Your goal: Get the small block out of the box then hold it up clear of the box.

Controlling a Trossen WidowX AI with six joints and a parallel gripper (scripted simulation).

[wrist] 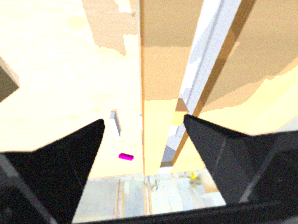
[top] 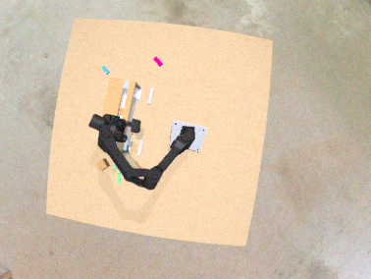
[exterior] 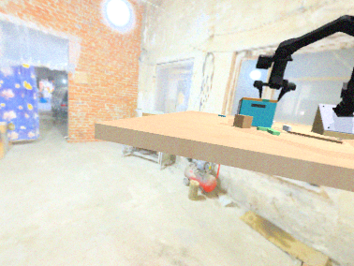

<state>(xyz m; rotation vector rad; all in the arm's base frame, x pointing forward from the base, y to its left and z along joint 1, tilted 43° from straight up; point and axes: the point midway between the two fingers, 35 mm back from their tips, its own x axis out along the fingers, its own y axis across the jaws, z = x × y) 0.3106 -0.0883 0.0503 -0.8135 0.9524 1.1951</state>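
Now: gripper tip 5 cm above the orange-tan block, 4 cm to the left of it and 4 cm short of it. Round my gripper tip: cyan marker: 31 cm to the right, 20 cm ahead, 13 cm below; then magenta marker: 36 cm to the right, 13 cm below, 12 cm behind; then thin stick: 29 cm to the left, 13 cm below, 8 cm behind.
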